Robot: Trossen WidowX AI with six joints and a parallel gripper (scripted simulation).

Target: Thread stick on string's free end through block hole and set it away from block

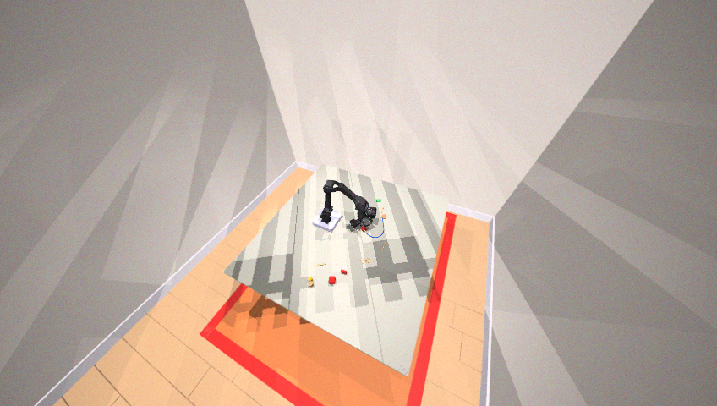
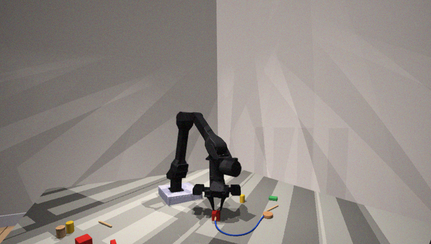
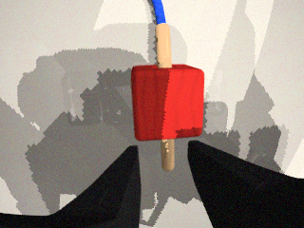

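Now: gripper tip 2 cm to the left of the red block, 2 cm short of it and 1 cm above it. Also, from my gripper tip: yellow cylinder 17 cm to the left, 6 cm behind, 1 cm below; round wooden button 17 cm to the left, 11 cm ahead, 2 cm below; green block 31 cm to the left, 2 cm below.
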